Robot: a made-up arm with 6 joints. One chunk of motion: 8 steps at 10 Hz.
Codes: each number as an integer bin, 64 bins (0 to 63) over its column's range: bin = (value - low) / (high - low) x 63, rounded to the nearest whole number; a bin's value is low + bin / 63 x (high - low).
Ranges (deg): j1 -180.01..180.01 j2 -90..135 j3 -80.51..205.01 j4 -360.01..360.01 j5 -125..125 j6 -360.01..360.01
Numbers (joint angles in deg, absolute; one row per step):
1: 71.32 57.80 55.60 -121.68 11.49 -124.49
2: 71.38 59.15 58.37 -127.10 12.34 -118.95
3: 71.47 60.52 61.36 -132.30 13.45 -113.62
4: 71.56 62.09 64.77 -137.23 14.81 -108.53
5: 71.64 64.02 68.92 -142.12 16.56 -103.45
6: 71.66 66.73 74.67 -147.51 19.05 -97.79
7: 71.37 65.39 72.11 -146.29 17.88 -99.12
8: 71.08 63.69 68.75 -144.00 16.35 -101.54
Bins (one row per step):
1: 44 41 30 21 34 21
2: 44 42 31 20 35 21
3: 44 42 31 20 35 22
4: 44 43 32 19 35 22
5: 44 43 33 19 36 22
6: 44 44 34 19 36 23
7: 44 44 34 19 36 23
8: 44 43 33 19 36 23

